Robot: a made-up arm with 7 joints.
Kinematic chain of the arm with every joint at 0, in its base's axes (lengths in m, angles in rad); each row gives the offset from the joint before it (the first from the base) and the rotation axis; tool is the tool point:
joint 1: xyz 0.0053 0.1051 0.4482 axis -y
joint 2: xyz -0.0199 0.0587 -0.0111 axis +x
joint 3: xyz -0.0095 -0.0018 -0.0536 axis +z
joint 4: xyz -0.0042 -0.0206 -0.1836 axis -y
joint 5: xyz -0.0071 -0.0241 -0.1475 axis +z
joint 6: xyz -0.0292 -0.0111 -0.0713 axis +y
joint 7: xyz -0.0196 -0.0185 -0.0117 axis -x
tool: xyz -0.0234 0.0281 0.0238
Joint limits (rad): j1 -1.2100..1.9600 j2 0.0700..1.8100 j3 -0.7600..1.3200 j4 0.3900..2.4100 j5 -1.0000..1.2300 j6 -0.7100..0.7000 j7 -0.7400..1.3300
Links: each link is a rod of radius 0.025 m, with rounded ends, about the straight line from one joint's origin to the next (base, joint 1, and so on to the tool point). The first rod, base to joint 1, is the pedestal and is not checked.
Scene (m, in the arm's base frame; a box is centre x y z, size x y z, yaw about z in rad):
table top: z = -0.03
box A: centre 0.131 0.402 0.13 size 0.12 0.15 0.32 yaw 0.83
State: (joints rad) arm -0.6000 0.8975 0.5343 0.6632 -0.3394 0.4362 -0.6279
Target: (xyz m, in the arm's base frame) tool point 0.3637 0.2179 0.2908
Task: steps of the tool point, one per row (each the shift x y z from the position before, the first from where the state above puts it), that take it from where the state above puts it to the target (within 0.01 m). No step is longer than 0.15 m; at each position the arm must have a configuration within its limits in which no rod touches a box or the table.
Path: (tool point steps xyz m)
1: -0.0320 -0.0523 -0.0294
2: -0.0355 -0.0636 -0.0147
3: -0.0340 -0.0712 0.0039
4: -0.0270 -0.0728 0.0233
5: 0.0832 -0.0044 -0.0637
6: 0.0982 -0.0032 -0.0383
7: 0.1053 -0.0018 -0.0095
8: 0.1039 -0.0006 0.0199
9: 0.0941 0.0005 0.0476
10: 0.0771 0.0014 0.0712
11: 0.0543 0.0023 0.0885

